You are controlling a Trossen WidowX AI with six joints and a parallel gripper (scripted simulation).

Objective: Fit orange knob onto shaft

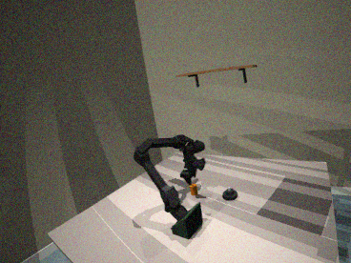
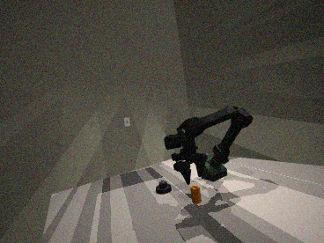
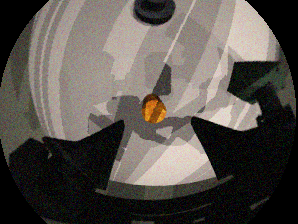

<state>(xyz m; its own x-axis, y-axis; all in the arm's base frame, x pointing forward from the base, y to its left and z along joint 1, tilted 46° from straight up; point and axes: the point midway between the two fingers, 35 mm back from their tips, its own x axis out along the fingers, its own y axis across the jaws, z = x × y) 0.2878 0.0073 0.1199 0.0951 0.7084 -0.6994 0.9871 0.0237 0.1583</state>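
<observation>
Right now the orange knob is 50 mm below my gripper tip. From my gripper tip the other things lie so: dark round pedestal: 220 mm to the right, 60 mm below, 20 mm ahead.
</observation>
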